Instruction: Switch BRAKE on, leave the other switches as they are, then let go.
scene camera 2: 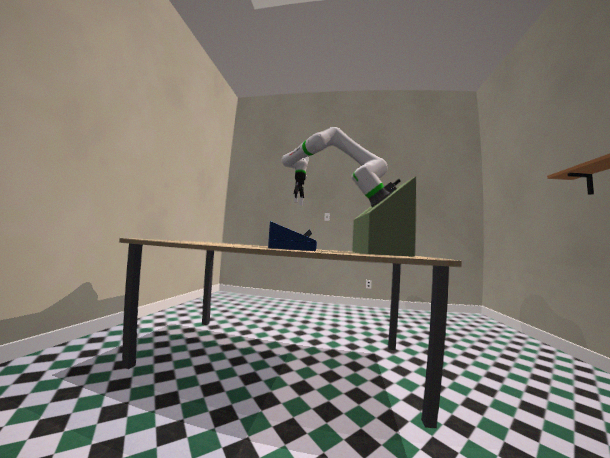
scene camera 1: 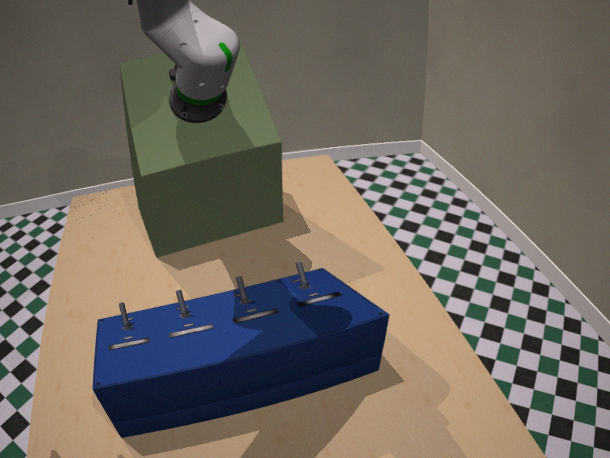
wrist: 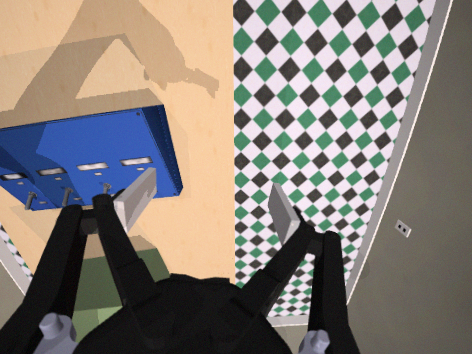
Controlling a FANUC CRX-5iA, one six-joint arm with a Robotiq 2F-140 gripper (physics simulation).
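Pixels of known places: gripper, between the fingertips: (scene camera 2: 298,203) (wrist: 214,187); arm's base, origin of its link: (scene camera 2: 381,200) (scene camera 1: 197,98).
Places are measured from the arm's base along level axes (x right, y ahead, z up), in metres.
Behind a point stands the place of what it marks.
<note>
A blue switch box (scene camera 1: 165,367) {x 0.266, y 0.619, z -0.196 m} (scene camera 2: 285,239) {x -0.111, y 0.581, z -0.286 m} (wrist: 100,137) {x 0.270, y 0.589, z -0.206 m} with a sloping top sits on the table. In scene camera 1 it carries a row of switch levers: the far left lever (scene camera 1: 125,316) {x 0.305, y 0.434, z -0.235 m}, the second lever (scene camera 1: 183,304) {x 0.185, y 0.446, z -0.235 m}, the third lever (scene camera 1: 242,290) {x 0.069, y 0.457, z -0.235 m} and the far right lever (scene camera 1: 302,275) {x -0.050, y 0.468, z -0.234 m}. All lean much alike, away from their label plates. The labels are too small to read, so I cannot tell which is BRAKE. My gripper (scene camera 2: 299,201) {x 0.546, y 0.526, z 0.043 m} (wrist: 214,187) {x 0.546, y 0.526, z 0.043 m} is open and empty, well above the box. In the wrist view its left finger hides one end lever.
The green pedestal (scene camera 1: 210,205) {x 0.023, y 0.132, z -0.237 m} (scene camera 2: 392,225) {x -0.170, y 0.001, z -0.176 m} stands behind the box and bears the arm (scene camera 1: 205,65) {x 0.027, y 0.189, z 0.131 m} (scene camera 2: 350,145) {x 0.091, y 0.193, z 0.389 m}. The wooden table (scene camera 1: 90,240) {x 0.357, y -0.040, z -0.341 m} (scene camera 2: 170,244) {x -0.214, y 1.172, z -0.353 m} has a side edge beyond the box. Walls stand beyond the table, and a brown shelf (scene camera 2: 585,167) is on one.
</note>
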